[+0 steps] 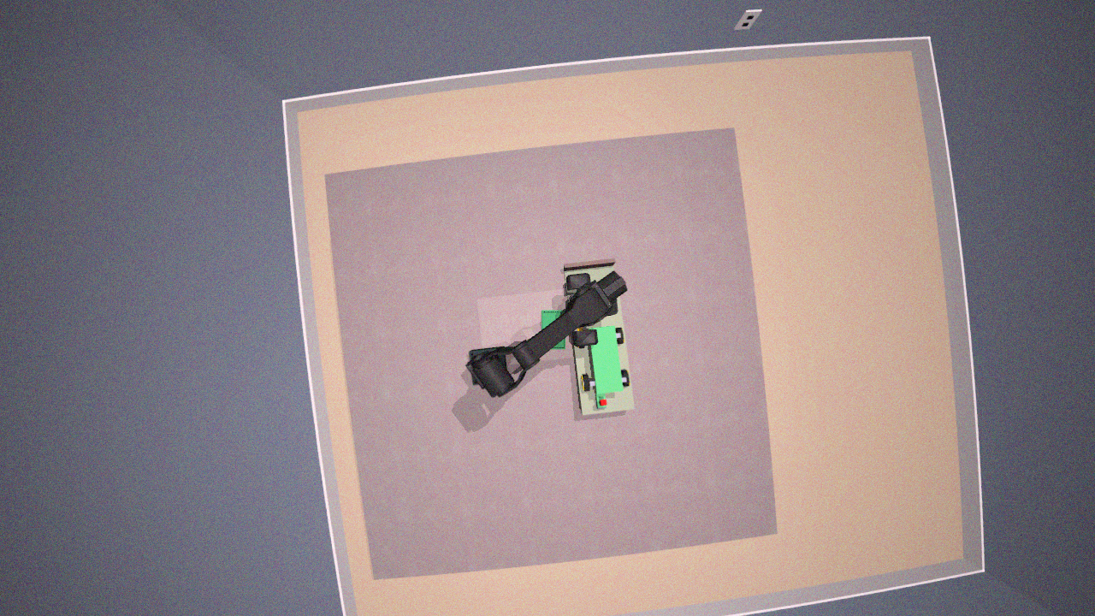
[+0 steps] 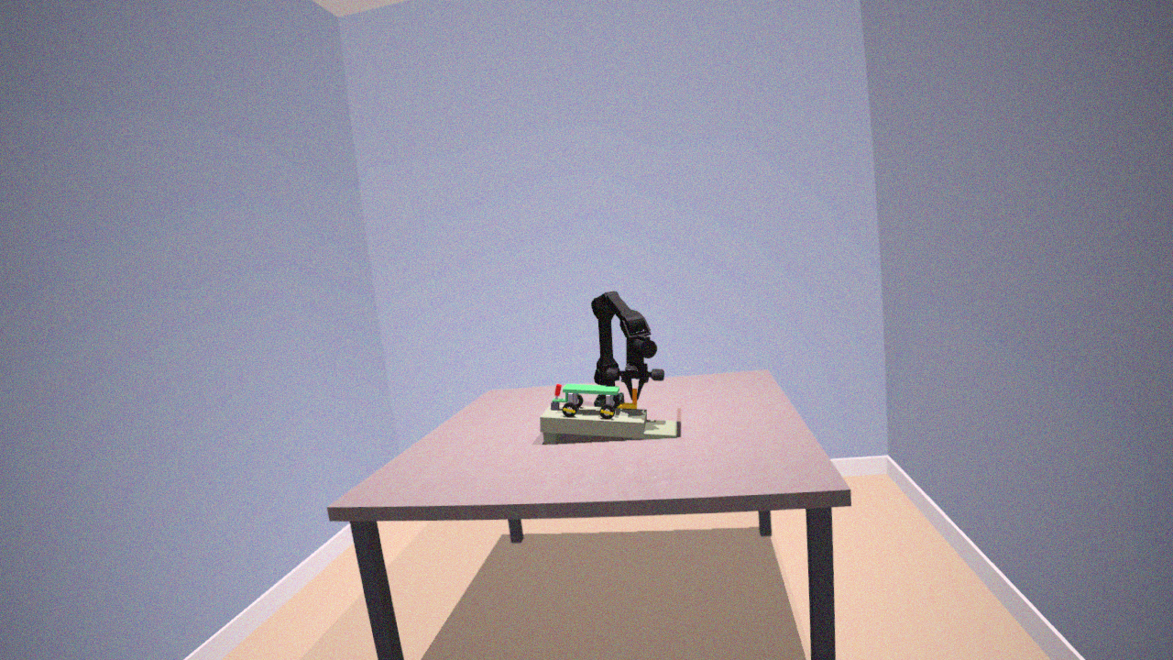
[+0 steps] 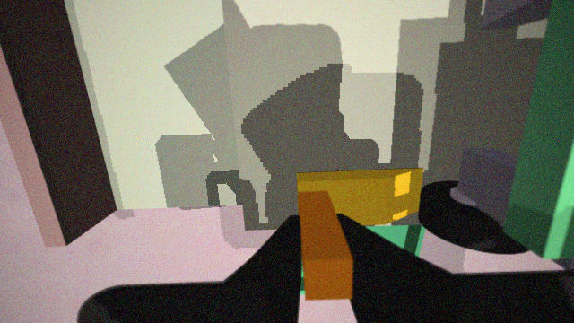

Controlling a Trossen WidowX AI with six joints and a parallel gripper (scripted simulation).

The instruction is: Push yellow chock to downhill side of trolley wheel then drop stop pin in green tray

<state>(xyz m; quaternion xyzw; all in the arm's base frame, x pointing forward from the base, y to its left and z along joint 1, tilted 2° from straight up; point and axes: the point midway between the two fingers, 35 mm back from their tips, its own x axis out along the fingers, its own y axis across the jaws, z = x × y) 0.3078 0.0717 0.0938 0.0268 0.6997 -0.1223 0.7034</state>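
Right now the yellow chock is 20 mm to the right of my gripper tip and 10 mm below it. From my gripper tip the other things lie so: ramp 140 mm to the right, 50 mm below, 20 mm ahead; green tray 100 mm below, 80 mm behind, 30 mm to the right; trolley 140 mm to the right, 20 mm ahead, 20 mm above.
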